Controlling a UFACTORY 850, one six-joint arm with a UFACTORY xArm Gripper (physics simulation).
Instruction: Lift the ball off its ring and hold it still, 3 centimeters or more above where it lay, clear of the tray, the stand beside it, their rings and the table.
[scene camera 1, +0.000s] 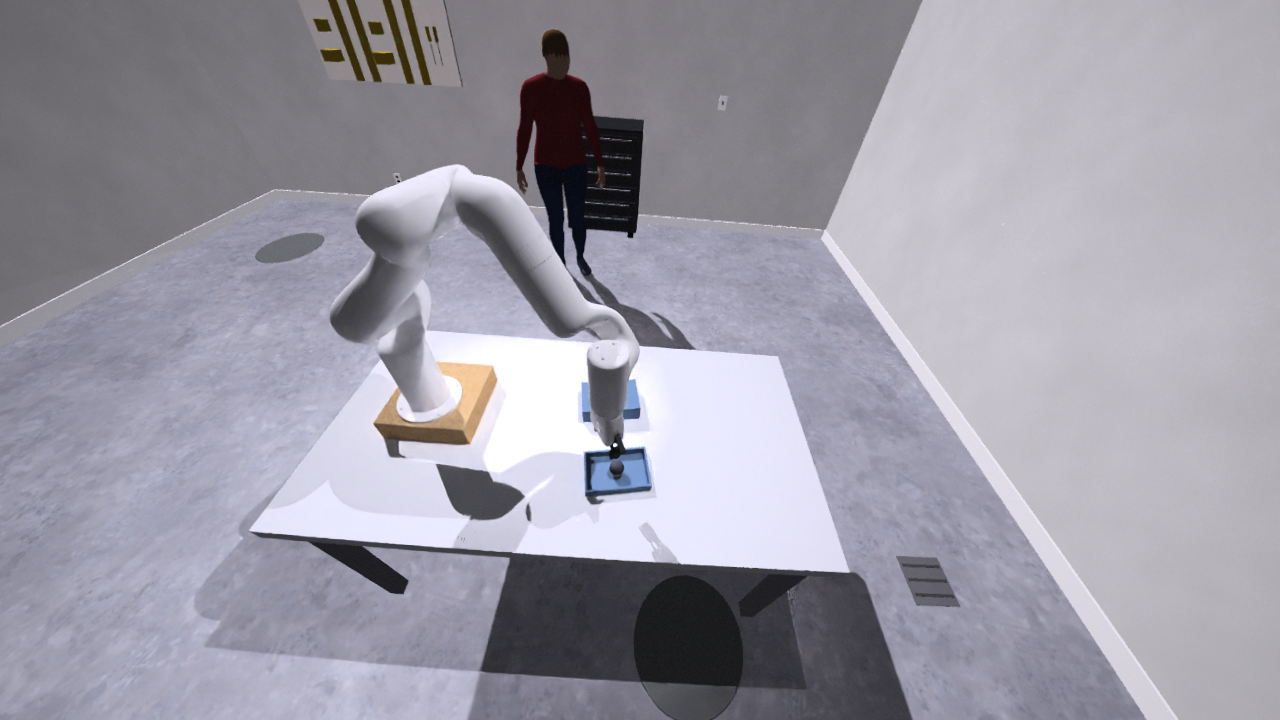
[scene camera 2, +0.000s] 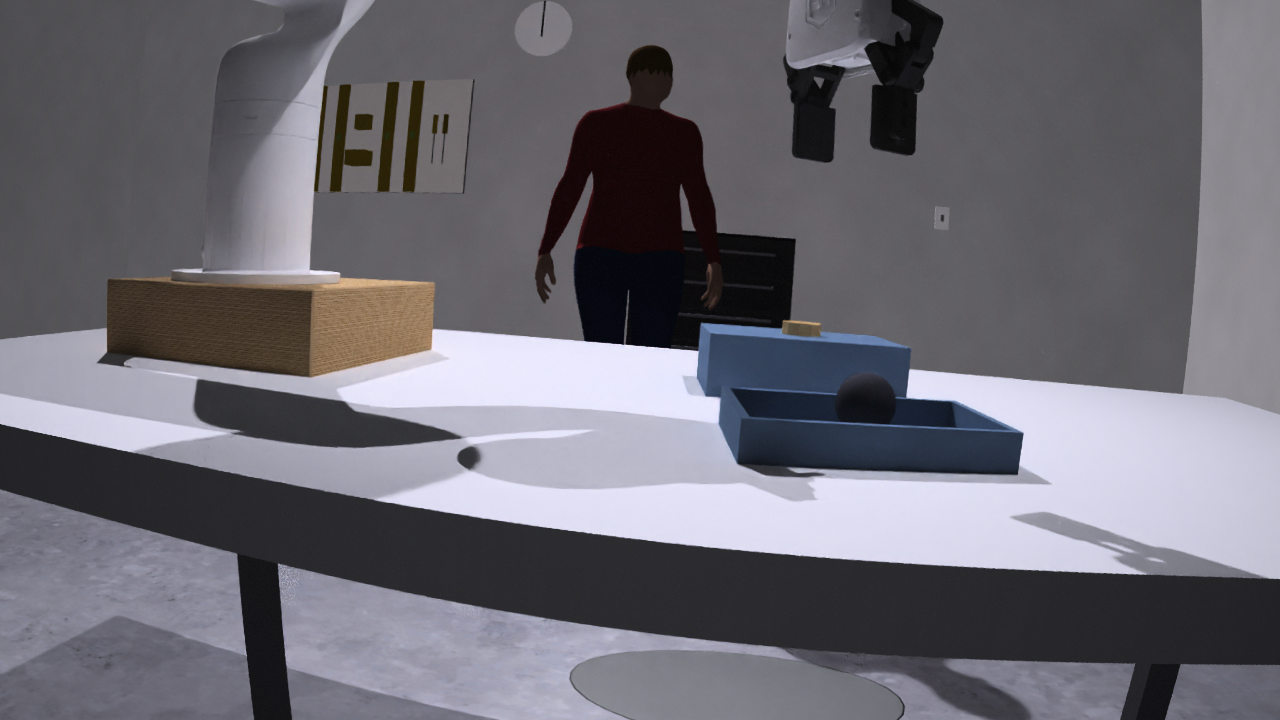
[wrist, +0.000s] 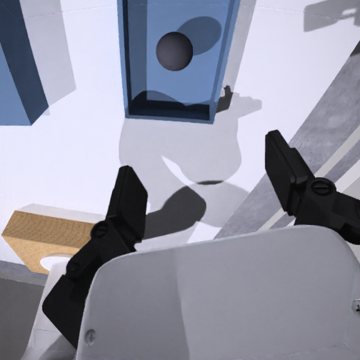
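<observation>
The dark ball (scene camera 1: 616, 467) (scene camera 2: 865, 398) (wrist: 174, 51) rests inside the blue tray (scene camera 1: 617, 490) (scene camera 2: 877, 450) (wrist: 200, 75). The ring under it is hidden by the ball. My gripper (scene camera 1: 615, 451) (scene camera 2: 853, 154) (wrist: 199, 164) is open and empty, pointing down, high above the tray. In the wrist view the ball lies beyond the fingertips, toward the top, not between them. The blue stand (scene camera 1: 632, 411) (scene camera 2: 796, 367) (wrist: 15, 85) is beside the tray, with a small tan ring (scene camera 2: 801, 328) on top in scene camera 2; the arm hides that ring in scene camera 1.
The white table (scene camera 1: 716, 447) (scene camera 2: 537, 376) (wrist: 65, 160) carries the tray, the stand and the arm's wooden base block (scene camera 1: 425, 431) (scene camera 2: 205, 326) (wrist: 50, 232). A person (scene camera 1: 554, 116) (scene camera 2: 635, 179) in a red top stands behind the table, near a dark cabinet (scene camera 1: 617, 170) (scene camera 2: 742, 277).
</observation>
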